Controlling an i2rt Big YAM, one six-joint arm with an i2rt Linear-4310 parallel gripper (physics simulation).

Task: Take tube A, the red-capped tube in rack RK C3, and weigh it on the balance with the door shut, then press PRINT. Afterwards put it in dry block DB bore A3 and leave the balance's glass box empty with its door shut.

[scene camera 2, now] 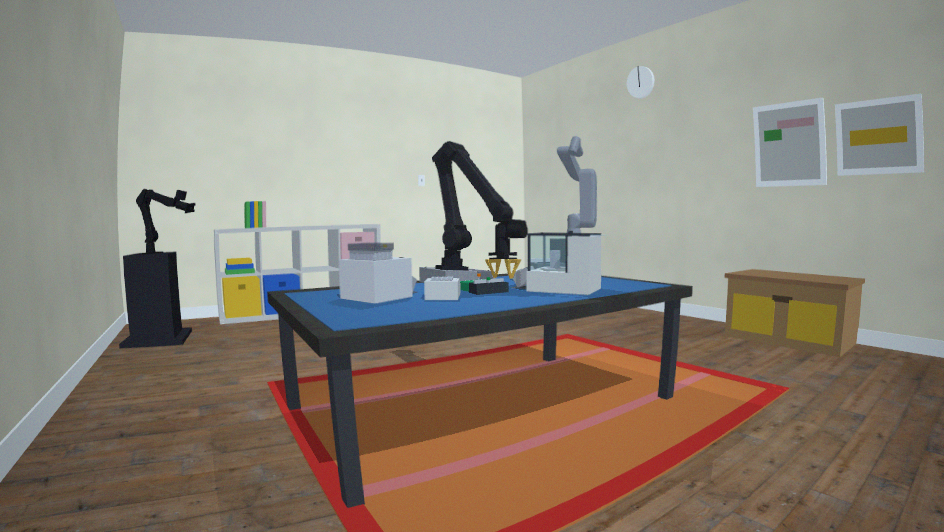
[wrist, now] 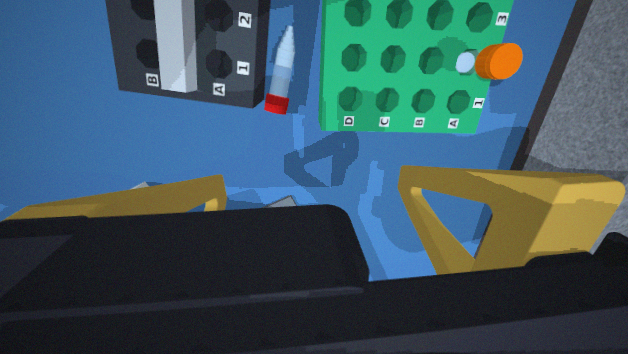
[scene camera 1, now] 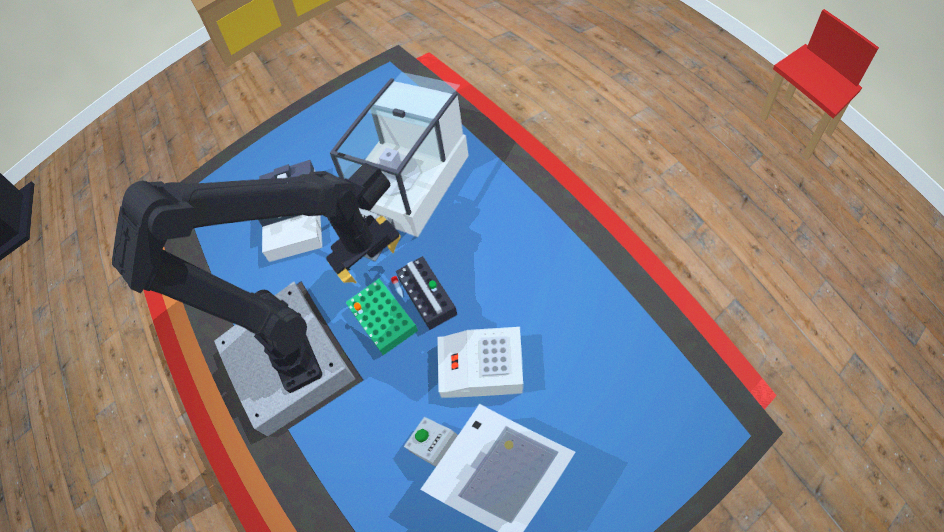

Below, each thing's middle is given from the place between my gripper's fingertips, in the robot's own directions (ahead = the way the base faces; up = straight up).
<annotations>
My gripper is now 50 mm to the left of the tube A [wrist: 276, 101], 30 mm short of it and 30 mm above it. Round my hand: balance door [scene camera 1: 413, 99] 230 mm to the left, 220 mm ahead, 170 mm above; balance [scene camera 1: 420, 163] 180 mm to the left, 170 mm ahead, 70 mm above; green-button box [scene camera 1: 430, 441] 400 mm to the right, 60 mm behind.
</annotations>
